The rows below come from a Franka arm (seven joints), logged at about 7 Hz.
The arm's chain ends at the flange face. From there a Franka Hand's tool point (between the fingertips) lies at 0.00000 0.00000 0.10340 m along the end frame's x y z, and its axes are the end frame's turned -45 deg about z.
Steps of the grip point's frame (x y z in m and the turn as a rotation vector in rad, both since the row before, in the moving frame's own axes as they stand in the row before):
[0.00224, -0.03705, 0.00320, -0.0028, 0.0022, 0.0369]
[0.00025, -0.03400, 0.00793, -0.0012, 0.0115, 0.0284]
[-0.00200, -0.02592, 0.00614, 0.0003, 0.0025, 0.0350]
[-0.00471, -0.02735, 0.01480, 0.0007, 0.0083, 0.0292]
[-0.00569, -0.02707, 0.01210, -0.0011, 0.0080, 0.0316]
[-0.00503, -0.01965, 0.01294, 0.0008, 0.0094, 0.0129]
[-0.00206, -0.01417, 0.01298, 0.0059, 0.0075, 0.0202]
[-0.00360, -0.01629, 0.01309, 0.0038, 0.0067, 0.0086]
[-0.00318, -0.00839, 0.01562, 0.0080, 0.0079, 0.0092]
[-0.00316, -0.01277, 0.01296, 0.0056, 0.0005, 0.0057]
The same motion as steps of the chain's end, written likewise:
[-0.02498, -0.02783, 0.00320, -0.0004, 0.0035, 0.0369]
[-0.02480, -0.02348, 0.00794, 0.0073, 0.0090, 0.0284]
[-0.01991, -0.01671, 0.00614, 0.0020, 0.0016, 0.0350]
[-0.02324, -0.01536, 0.01480, 0.0064, 0.0054, 0.0292]
[-0.02384, -0.01462, 0.01210, 0.0049, 0.0064, 0.0316]
[-0.01808, -0.00960, 0.01294, 0.0072, 0.0061, 0.0129]
[-0.01160, -0.00758, 0.01298, 0.0095, 0.0011, 0.0202]
[-0.01428, -0.00821, 0.01309, 0.0074, 0.0021, 0.0086]
[-0.00818, -0.00252, 0.01563, 0.0112, -0.0001, 0.0092]
[-0.01089, -0.00635, 0.01296, 0.0043, -0.0036, 0.0057]

